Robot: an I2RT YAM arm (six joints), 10 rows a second.
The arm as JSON. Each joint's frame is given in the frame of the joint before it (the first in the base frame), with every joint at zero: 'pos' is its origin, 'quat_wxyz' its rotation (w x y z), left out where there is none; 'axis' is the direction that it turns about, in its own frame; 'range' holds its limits. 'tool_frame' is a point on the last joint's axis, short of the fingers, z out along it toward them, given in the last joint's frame.
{
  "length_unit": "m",
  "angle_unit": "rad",
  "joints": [
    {
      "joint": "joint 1",
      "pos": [
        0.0,
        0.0,
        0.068
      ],
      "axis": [
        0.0,
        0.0,
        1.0
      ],
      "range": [
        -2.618,
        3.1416
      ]
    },
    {
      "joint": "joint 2",
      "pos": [
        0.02,
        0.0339,
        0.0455
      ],
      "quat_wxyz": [
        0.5,
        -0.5,
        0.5,
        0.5
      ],
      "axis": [
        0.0,
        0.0,
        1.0
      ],
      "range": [
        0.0,
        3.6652
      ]
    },
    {
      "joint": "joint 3",
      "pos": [
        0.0,
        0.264,
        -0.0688
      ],
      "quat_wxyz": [
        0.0,
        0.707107,
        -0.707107,
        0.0
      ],
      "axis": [
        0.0,
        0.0,
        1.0
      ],
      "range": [
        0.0,
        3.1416
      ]
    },
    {
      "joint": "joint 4",
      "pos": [
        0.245,
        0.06,
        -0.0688
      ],
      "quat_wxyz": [
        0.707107,
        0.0,
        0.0,
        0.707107
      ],
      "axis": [
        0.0,
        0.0,
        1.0
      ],
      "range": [
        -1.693,
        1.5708
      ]
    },
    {
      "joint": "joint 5",
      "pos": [
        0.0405,
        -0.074,
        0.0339
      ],
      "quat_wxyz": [
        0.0,
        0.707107,
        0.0,
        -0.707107
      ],
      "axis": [
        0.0,
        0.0,
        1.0
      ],
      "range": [
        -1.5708,
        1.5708
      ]
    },
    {
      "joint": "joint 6",
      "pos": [
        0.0,
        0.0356,
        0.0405
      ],
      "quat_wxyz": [
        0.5,
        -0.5,
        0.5,
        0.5
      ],
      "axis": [
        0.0,
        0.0,
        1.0
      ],
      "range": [
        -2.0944,
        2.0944
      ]
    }
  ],
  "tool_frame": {
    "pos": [
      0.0,
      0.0,
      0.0
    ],
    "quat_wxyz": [
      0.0,
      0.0,
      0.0,
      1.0
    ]
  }
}
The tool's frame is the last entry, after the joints.
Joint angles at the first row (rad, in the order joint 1, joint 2, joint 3, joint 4, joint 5, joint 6):
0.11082, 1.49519, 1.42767, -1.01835, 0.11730, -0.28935
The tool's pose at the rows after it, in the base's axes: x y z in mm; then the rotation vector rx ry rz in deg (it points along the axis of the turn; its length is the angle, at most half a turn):
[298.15, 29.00, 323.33, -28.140, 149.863, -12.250]
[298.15, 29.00, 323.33, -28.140, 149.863, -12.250]
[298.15, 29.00, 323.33, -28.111, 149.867, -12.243]
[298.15, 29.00, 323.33, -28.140, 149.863, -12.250]
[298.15, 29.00, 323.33, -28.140, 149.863, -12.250]
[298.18, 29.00, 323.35, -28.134, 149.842, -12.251]
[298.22, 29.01, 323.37, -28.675, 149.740, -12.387]
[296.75, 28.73, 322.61, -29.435, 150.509, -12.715]
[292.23, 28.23, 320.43, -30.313, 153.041, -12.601]
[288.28, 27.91, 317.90, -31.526, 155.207, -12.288]
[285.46, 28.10, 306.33, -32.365, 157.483, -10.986]
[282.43, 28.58, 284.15, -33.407, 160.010, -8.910]
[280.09, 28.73, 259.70, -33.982, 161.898, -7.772]
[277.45, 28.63, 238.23, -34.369, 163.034, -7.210]
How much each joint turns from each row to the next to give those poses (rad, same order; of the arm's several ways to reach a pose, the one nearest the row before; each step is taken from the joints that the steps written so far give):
0.00001, 0.00001, 0.00001, 0.00000, -0.00037, 0.00001
0.00000, 0.00000, 0.00000, 0.00000, 0.00000, 0.00000
0.00000, 0.00000, 0.00000, 0.00000, 0.00000, 0.00038
0.00000, 0.00000, 0.00000, 0.00000, 0.00000, -0.00038
0.00000, 0.00000, 0.00000, 0.00000, 0.00000, 0.00000
-0.00002, -0.00002, -0.00002, 0.00037, 0.00000, -0.00001
0.00002, 0.00001, 0.00002, 0.00038, 0.00000, -0.00723
-0.00002, -0.00002, -0.00004, -0.01524, 0.00304, -0.00766
0.00001, 0.00002, 0.00003, -0.04617, 0.00001, -0.00189
-0.00001, 0.00002, -0.00305, -0.03775, -0.00344, -0.00650
0.00000, -0.00001, -0.03967, -0.00230, -0.01412, 0.00038
0.00000, 0.00039, -0.08122, 0.03431, -0.02289, -0.00037
0.00001, 0.00493, -0.08818, 0.05841, -0.01143, 0.00076
0.00001, 0.00536, -0.07818, 0.06254, -0.00535, -0.00036

